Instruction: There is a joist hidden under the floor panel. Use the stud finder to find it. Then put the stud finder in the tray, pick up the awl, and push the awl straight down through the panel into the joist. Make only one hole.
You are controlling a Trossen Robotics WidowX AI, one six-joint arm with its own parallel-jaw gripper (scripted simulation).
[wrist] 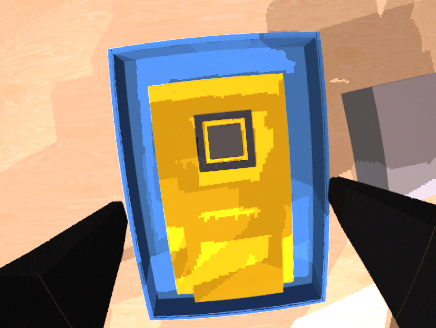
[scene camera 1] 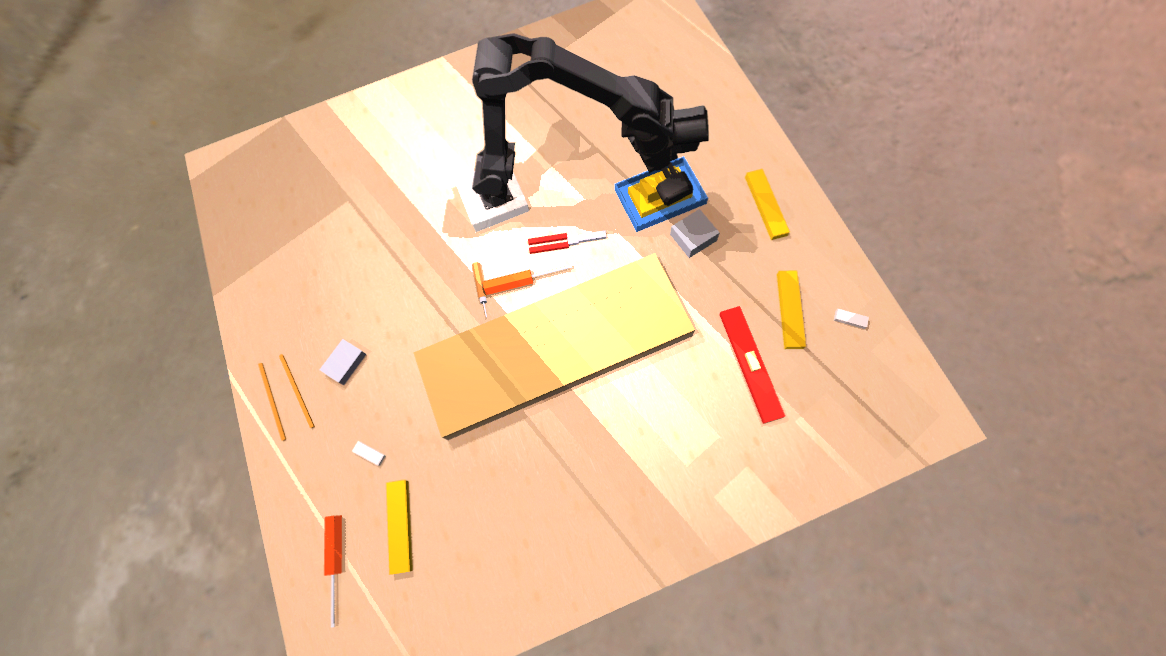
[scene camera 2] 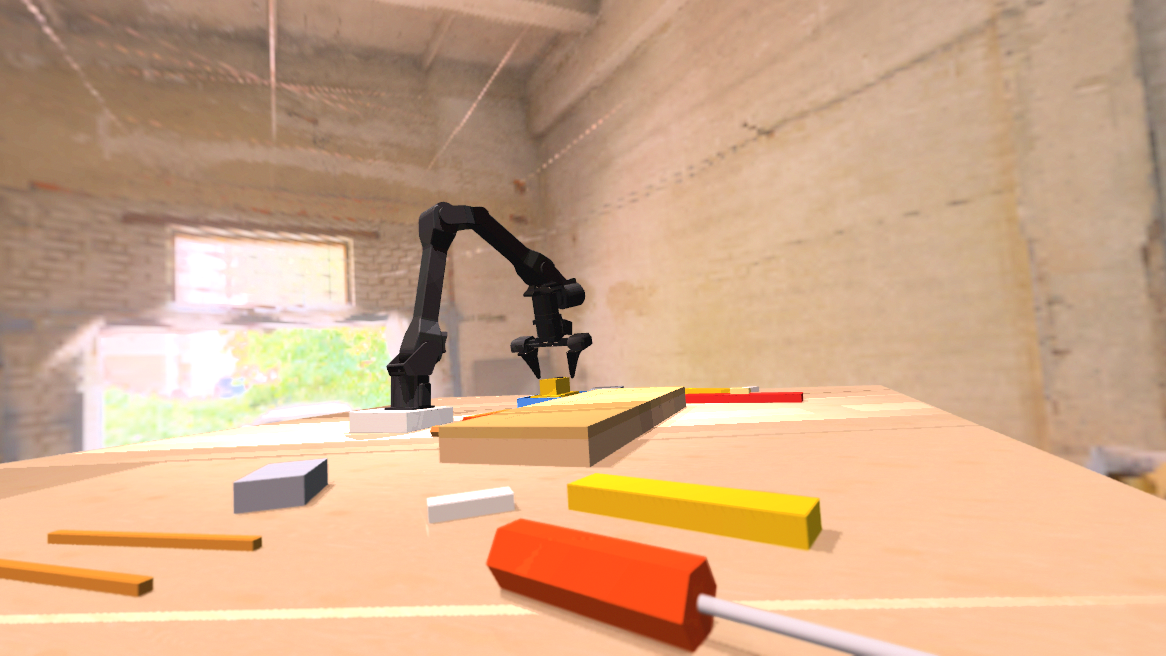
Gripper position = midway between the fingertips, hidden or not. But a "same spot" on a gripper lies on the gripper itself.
Scene:
my gripper: wrist; scene camera 1 664, 178; scene camera 2
red level: scene camera 1; scene camera 2; not seen in the wrist view (out of frame)
same spot on my gripper: (wrist: 73, 272) = (scene camera 2: 537, 361)
same spot on red level: (scene camera 1: 759, 383) = (scene camera 2: 762, 393)

